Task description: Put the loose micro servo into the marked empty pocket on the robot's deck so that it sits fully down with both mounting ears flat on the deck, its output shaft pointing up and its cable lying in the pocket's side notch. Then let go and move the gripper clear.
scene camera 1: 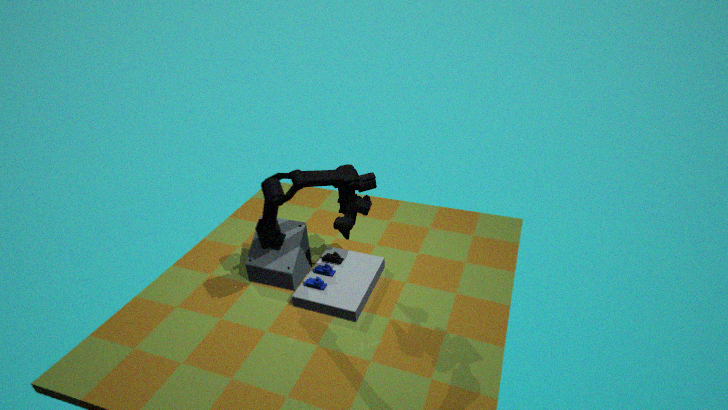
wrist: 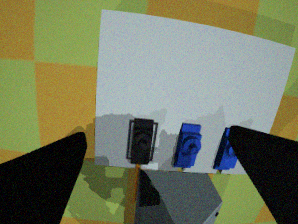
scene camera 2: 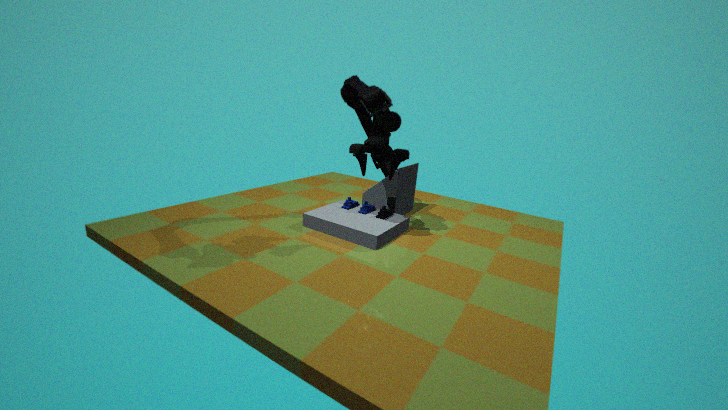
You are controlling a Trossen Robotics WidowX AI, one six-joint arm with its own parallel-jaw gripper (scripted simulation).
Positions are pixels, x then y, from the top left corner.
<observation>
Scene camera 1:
my gripper: 350, 231
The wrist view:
my gripper: 159, 136
black micro servo: 143, 128
grey deck: 171, 71
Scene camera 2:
my gripper: 376, 178
grey deck: 366, 230
</observation>
